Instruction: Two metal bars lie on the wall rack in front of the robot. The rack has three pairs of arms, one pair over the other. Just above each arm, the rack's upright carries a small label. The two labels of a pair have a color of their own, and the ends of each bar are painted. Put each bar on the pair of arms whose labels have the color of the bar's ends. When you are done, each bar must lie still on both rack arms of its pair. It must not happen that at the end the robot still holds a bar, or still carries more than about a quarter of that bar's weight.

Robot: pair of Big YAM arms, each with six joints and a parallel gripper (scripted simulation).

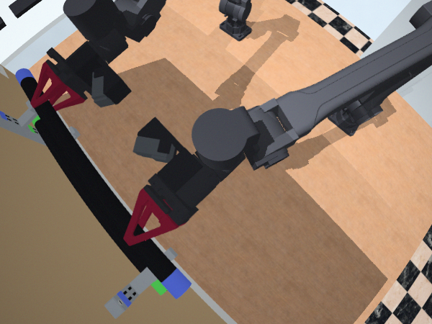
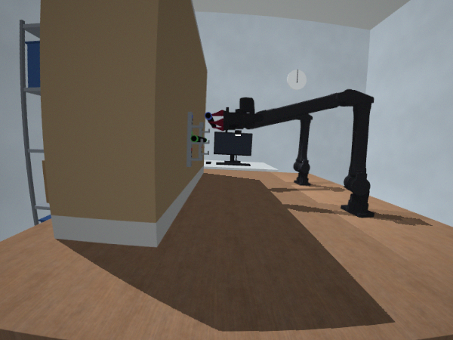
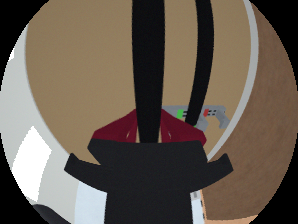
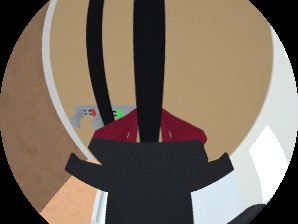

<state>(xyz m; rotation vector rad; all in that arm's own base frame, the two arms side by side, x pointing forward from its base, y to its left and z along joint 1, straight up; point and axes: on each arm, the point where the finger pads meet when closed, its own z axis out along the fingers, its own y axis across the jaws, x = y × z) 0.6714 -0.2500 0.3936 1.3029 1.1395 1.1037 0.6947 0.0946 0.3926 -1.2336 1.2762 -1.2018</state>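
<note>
Right now my right hand is 15 cm to the right of the blue-ended bar. Also, from my right hand: brown wall (25 cm ahead, 16 cm to the left, 6 cm above); green-ended bar (15 cm to the left, 10 cm below, 6 cm ahead).
</note>
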